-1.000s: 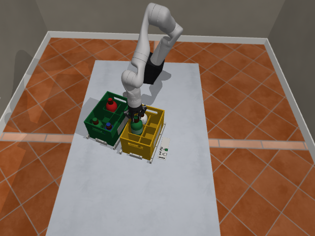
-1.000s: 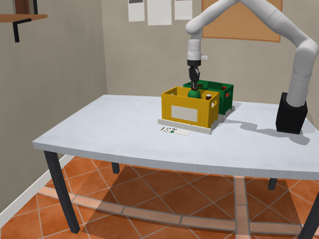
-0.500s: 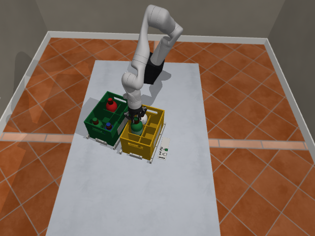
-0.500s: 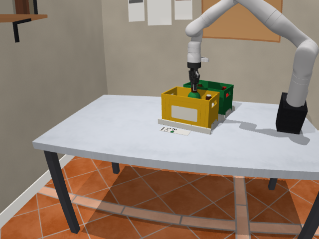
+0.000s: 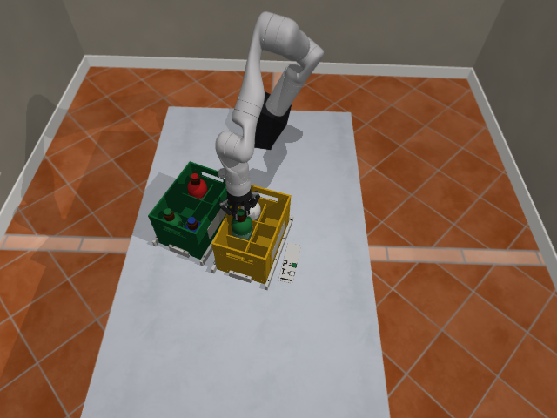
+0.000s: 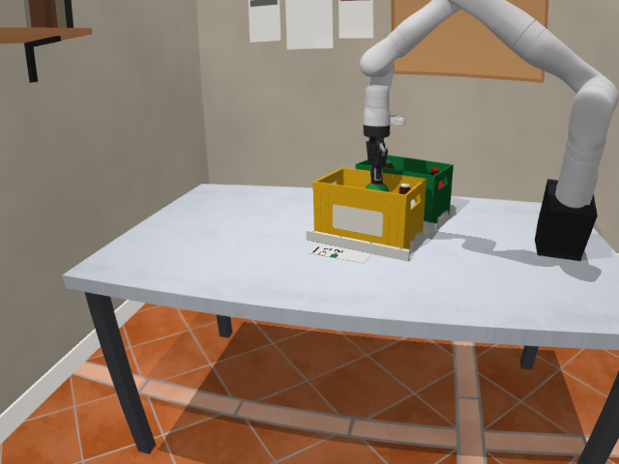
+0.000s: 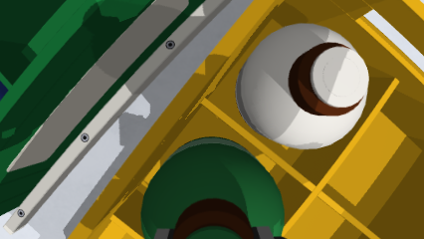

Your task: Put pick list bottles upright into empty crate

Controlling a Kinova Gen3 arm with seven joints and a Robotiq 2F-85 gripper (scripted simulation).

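Now: the yellow crate 1 cm ahead of my hand, 4 cm to the left of it and 10 cm below it. The rest, counted from my hand: green crate: 7 cm behind, 18 cm to the right, 10 cm below; blue-label bottle: 3 cm ahead, 17 cm to the right, 10 cm below; white-label bottle: 9 cm behind, 2 cm to the left, 10 cm below.
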